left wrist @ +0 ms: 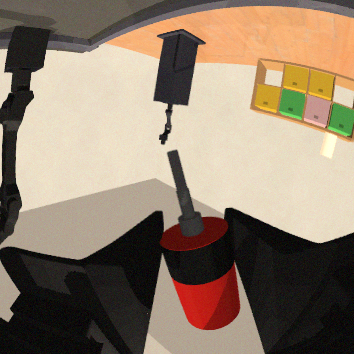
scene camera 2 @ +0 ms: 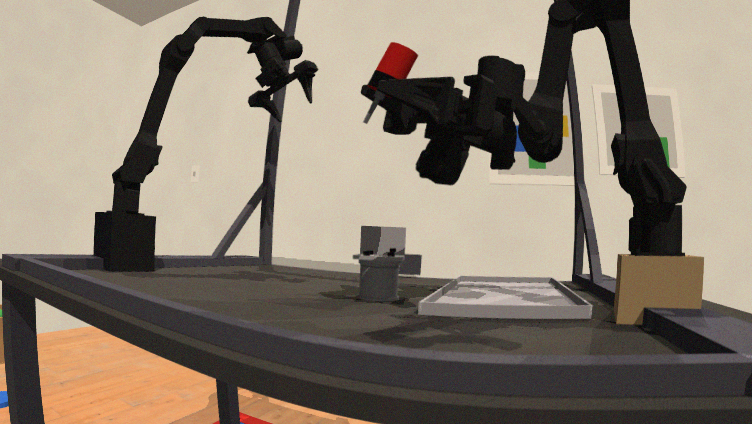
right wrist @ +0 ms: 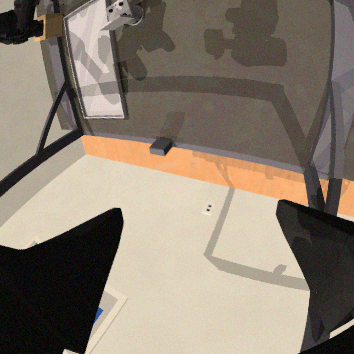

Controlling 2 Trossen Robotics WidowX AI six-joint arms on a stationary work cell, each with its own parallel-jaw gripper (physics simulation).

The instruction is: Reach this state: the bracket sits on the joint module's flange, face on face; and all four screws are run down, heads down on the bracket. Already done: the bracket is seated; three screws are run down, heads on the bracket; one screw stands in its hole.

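Where they show: left gripper, between the fingertips: (left wrist: 193,216) (scene camera 2: 369,87); right gripper, between the fingertips: (scene camera 2: 295,112) (right wrist: 202,212); left arm's base, origin of its link: (scene camera 2: 656,255) (right wrist: 38,28); right arm's base, origin of its link: (left wrist: 21,69).
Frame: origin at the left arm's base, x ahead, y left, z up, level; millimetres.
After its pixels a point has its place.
The bracket (scene camera 2: 394,237) @(x 400, y -38, z 17 mm) (right wrist: 118,21) @(x 428, y -31, z 10 mm) sits on the flange of the grey joint module (scene camera 2: 378,282) @(x 389, y 21, z -49 mm), its plate upright. Small black screw heads show at its foot in scene camera 2; one screw (scene camera 2: 392,252) @(x 376, y 7, z -5 mm) at the right stands higher than the screw head (scene camera 2: 368,253) @(x 407, y 22, z -9 mm) at the left. The other screws cannot be made out. My left gripper (scene camera 2: 377,90) @(x 307, y 183, z 171 mm) (left wrist: 193,216) @(x 307, y 183, z 171 mm) is shut on the red and black screwdriver (scene camera 2: 397,60) @(x 275, y 181, z 198 mm) (left wrist: 210,300) @(x 280, y 152, z 192 mm), high above the table, its grey bit tilted down to the left in scene camera 2. My right gripper (scene camera 2: 295,110) @(x 748, y -140, z 305 mm) (right wrist: 202,212) @(x 748, y -140, z 305 mm) is open and empty, high at the left.
A shallow grey tray (scene camera 2: 505,311) @(x 190, y 52, z -69 mm) (right wrist: 105,118) @(x 315, y -350, z -61 mm) lies on the table to the right of the module in scene camera 2. A tan block (scene camera 2: 658,288) @(x 3, y 50, z -36 mm) (right wrist: 51,27) @(x 50, y -9, z -30 mm) stands under the left arm's base. Dark frame posts (scene camera 2: 267,210) @(x 952, y -257, z 78 mm) rise behind the table. A small dark box (right wrist: 161,146) @(x 560, y -362, z -33 mm) is at the table edge.
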